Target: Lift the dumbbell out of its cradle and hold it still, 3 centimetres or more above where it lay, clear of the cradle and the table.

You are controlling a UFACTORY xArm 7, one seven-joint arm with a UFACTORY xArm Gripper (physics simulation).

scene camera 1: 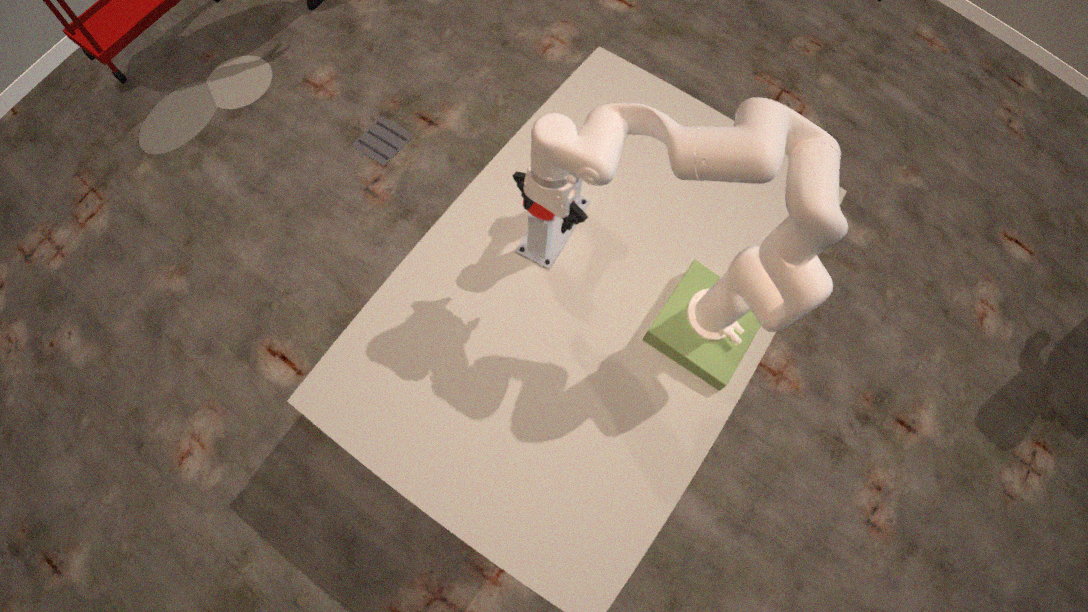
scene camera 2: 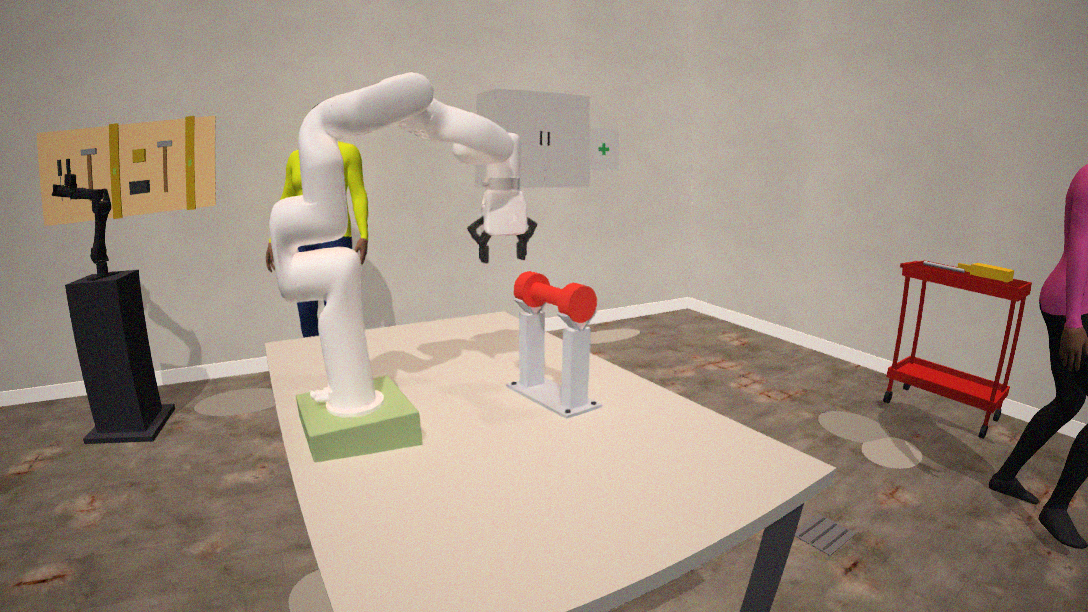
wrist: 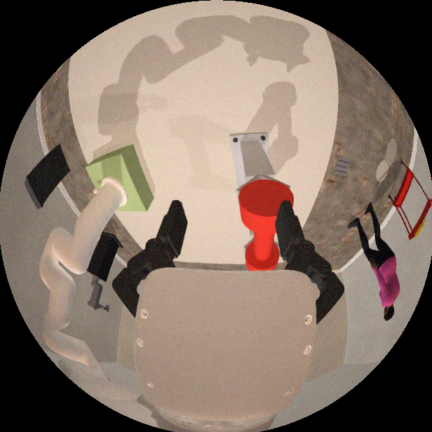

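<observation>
The red dumbbell lies level across the two upright posts of the grey cradle, which stands on the table. My gripper is open and empty, pointing down, with its fingertips above the height of the dumbbell. In the wrist view the dumbbell is right of the middle between the fingers, and the right fingertip overlaps the edge of its nearer head. In scene camera 1 the gripper and wrist hide most of the dumbbell.
The arm's base stands on a green block on the table. Away from the table are a red cart, a person in pink and a black pedestal with a small black arm.
</observation>
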